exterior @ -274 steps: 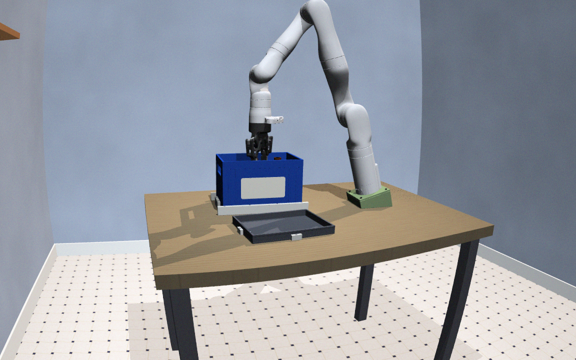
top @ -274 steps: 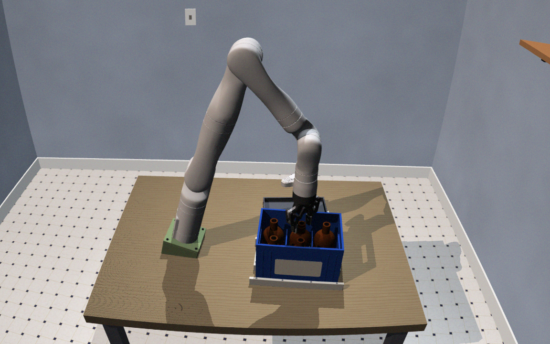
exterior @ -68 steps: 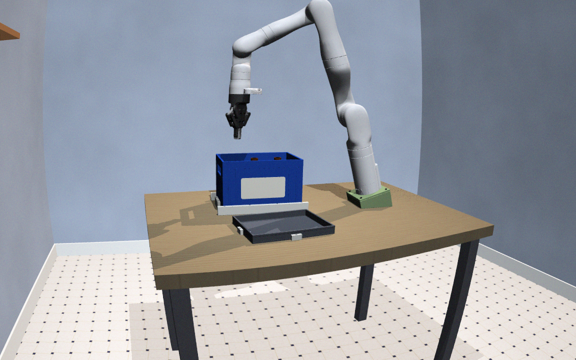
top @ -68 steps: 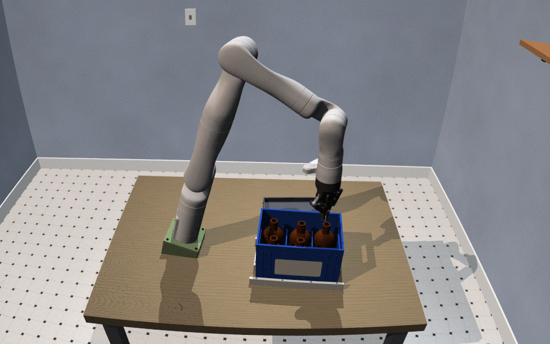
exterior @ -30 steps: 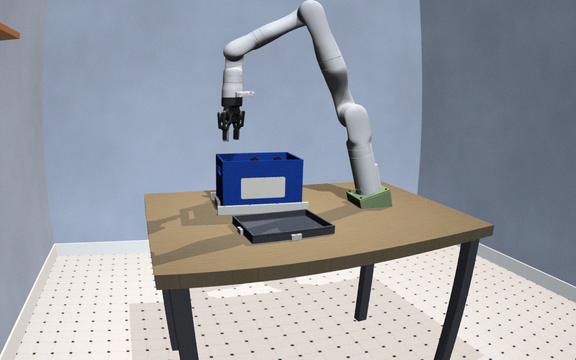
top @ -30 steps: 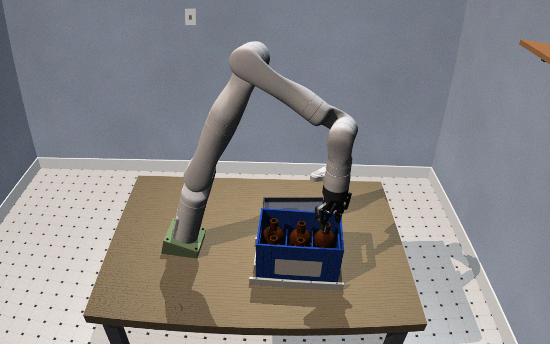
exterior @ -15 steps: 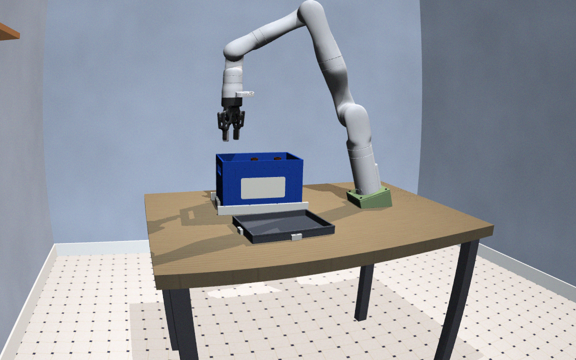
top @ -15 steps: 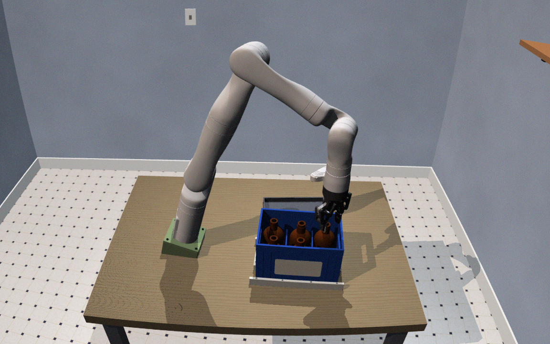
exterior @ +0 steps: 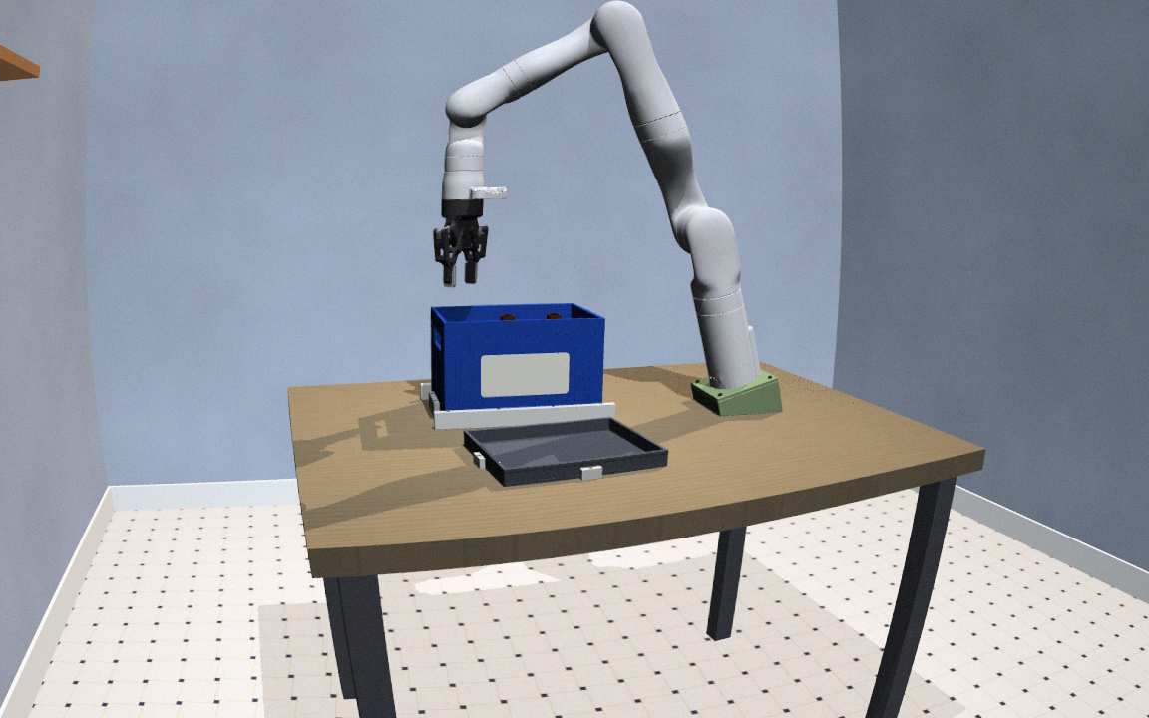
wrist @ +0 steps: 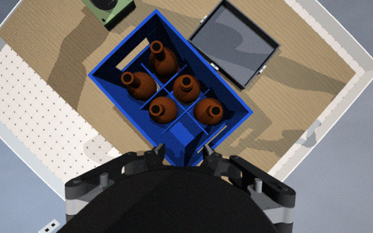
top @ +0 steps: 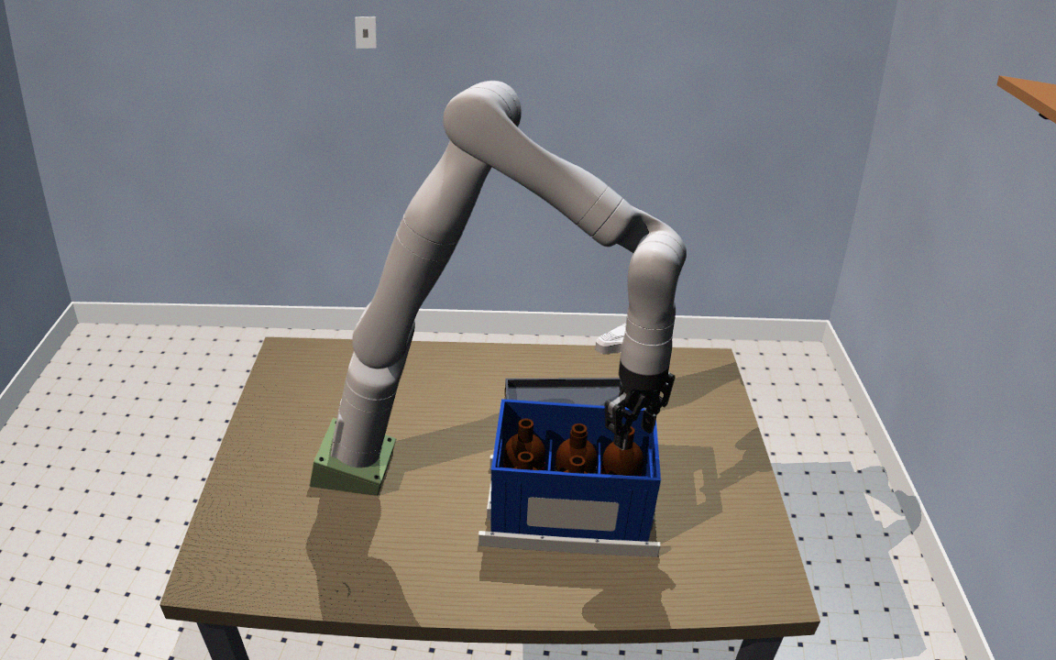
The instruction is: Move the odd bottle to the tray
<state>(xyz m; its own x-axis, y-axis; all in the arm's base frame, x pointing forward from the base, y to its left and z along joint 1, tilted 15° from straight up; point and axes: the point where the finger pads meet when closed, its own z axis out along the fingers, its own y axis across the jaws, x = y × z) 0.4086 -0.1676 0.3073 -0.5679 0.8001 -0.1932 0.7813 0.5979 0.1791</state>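
My hand is 15 cm above the blue crate, 8 cm past it and 6 cm to the right of it. The rest, counted from my hand: dark grey tray (33 cm to the left, 22 cm below, 5 cm behind).
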